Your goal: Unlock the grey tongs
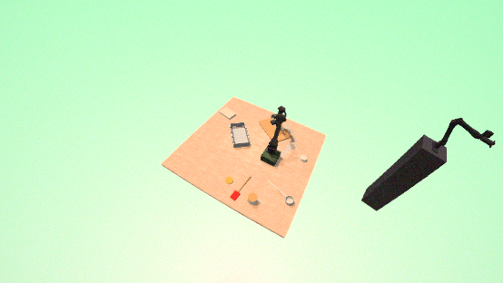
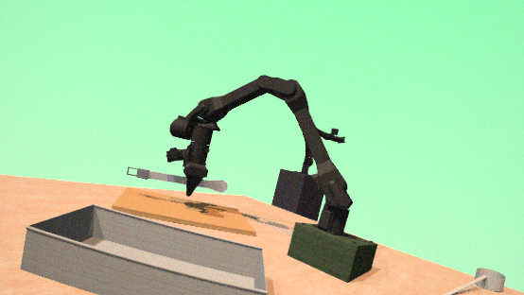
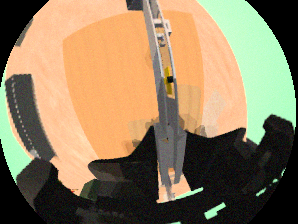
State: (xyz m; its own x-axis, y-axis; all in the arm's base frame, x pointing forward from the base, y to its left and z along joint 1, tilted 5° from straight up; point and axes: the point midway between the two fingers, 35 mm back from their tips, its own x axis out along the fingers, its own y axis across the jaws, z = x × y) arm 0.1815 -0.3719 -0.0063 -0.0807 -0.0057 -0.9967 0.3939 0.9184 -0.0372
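Right now my gripper tip is 40 mm above the wooden board, 20 mm to the right of it and 10 mm short of it. From my gripper tip the other things lie so: grey roasting tin 390 mm to the left, 230 mm ahead, 20 mm below.
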